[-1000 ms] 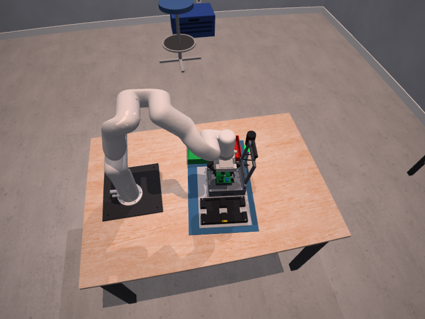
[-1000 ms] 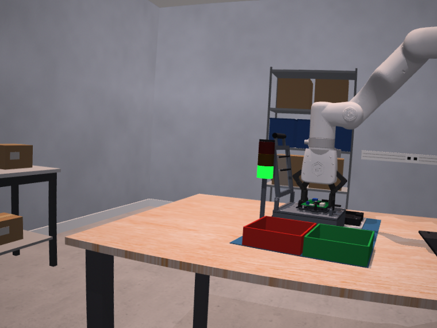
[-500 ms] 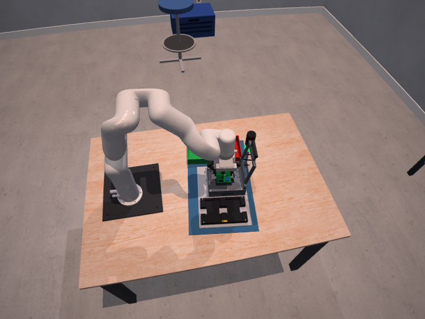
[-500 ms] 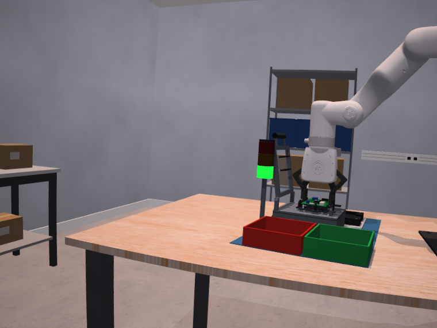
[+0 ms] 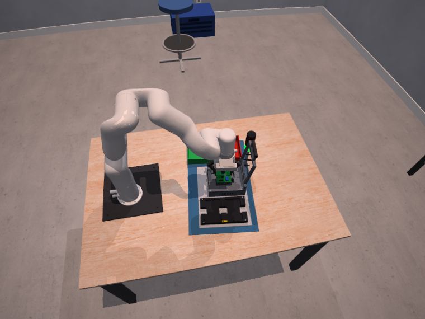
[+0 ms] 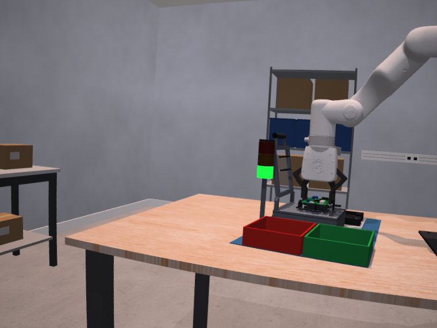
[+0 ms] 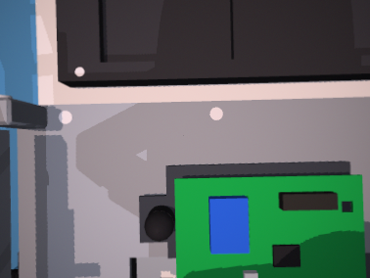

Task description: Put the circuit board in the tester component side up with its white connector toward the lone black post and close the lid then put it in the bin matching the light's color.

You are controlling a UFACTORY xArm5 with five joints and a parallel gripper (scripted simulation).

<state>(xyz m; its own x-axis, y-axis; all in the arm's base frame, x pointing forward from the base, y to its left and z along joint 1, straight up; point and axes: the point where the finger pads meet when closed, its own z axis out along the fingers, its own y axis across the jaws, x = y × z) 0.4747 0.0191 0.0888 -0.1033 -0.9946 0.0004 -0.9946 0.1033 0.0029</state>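
Right now the green bin is 9 cm behind my hand, 21 cm to the left of it and 8 cm below it. Also, from my hand: red bin (6 cm ahead, 20 cm to the left, 8 cm below); lid (12 cm ahead, 1 cm to the right, 9 cm above); green circuit board (1 cm below).
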